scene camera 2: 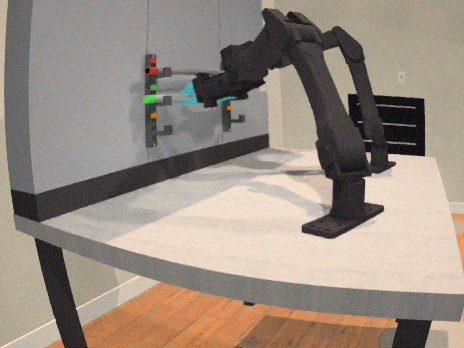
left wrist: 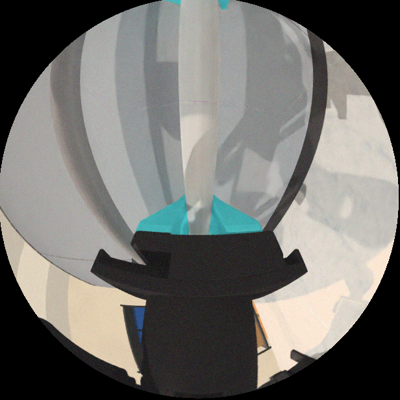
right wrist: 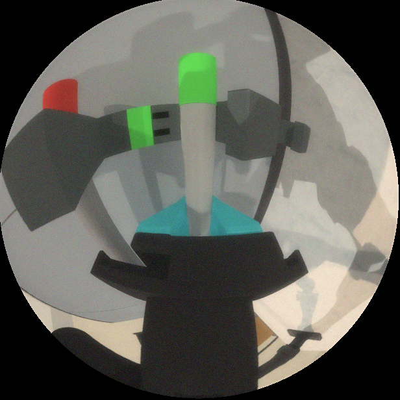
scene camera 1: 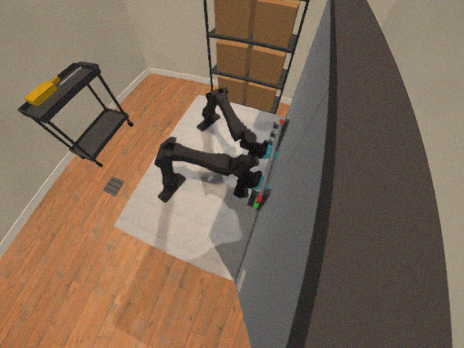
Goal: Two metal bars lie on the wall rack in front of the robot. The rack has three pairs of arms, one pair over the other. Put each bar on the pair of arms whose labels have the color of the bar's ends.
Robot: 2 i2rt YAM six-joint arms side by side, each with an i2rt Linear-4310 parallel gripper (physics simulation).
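Places are measured from the left arm's base along level axes (x right, y ahead, z up), in millimetres.
Where they show: left gripper, fingertip midpoint: (scene camera 1: 277, 155); left arm's base, link origin: (scene camera 2: 347, 220) (scene camera 1: 208, 122); right arm's base, link origin: (scene camera 2: 379, 168) (scene camera 1: 172, 187).
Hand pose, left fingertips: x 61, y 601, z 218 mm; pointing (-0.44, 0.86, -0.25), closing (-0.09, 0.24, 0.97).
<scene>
Each offset is from my left fingertips to the top centre of the thing. "spot": to the spot under its first point. Level surfaces: height alone.
A bar with green ends (scene camera 1: 256, 205) (scene camera 2: 149, 99) (right wrist: 198, 80) lies level at the middle pair of rack arms, below the green label @(spot: dx -121, dy -64, dz +39 mm) (scene camera 2: 153, 87) (right wrist: 140, 127). Whether those arms bear it is unclear. My left gripper (scene camera 1: 270, 151) (scene camera 2: 188, 95) (left wrist: 198, 196) and my right gripper (scene camera 1: 260, 183) (scene camera 2: 227, 99) (right wrist: 198, 197) are both shut on its grey shaft, apart from each other. A bar with red ends (scene camera 1: 259, 199) (scene camera 2: 151, 71) (right wrist: 61, 96) rests on the top pair of arms, by the red label @(spot: dx -122, dy -65, dz +114 mm) (scene camera 2: 153, 60). The green bar's left end is hidden in scene camera 1.
The bottom rack arms (scene camera 2: 163, 131) with orange labels @(spot: dx -122, dy -64, dz -36 mm) (scene camera 2: 153, 115) are bare. The red bar's arm (right wrist: 47, 160) is close above the right gripper. The rack is on the grey wall board (scene camera 2: 90, 100), behind the table @(dz -218 mm) (scene camera 2: 240, 250). A cart (scene camera 1: 100, 137) stands apart.
</scene>
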